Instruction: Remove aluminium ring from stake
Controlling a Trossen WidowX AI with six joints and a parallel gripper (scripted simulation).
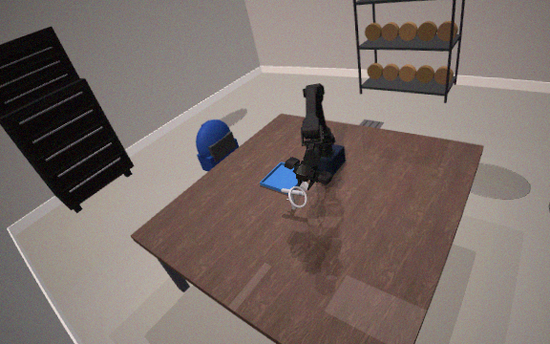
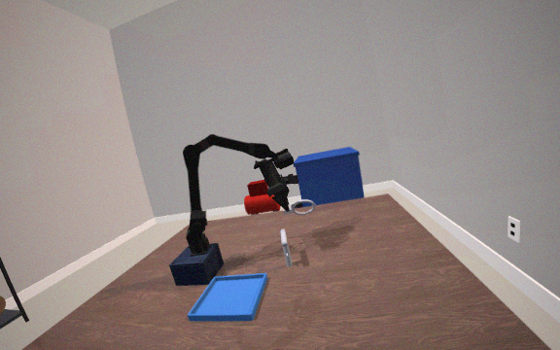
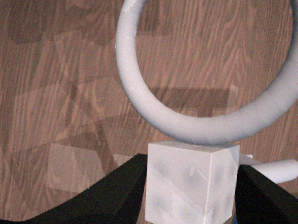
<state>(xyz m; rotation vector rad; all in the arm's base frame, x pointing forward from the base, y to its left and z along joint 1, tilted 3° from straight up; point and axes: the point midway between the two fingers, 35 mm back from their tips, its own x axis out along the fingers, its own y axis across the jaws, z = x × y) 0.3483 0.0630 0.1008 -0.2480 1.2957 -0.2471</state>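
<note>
The aluminium ring is 5 cm ahead of my gripper tip. Round my gripper tip: blue tray 21 cm behind, 24 cm to the right, 16 cm below.
</note>
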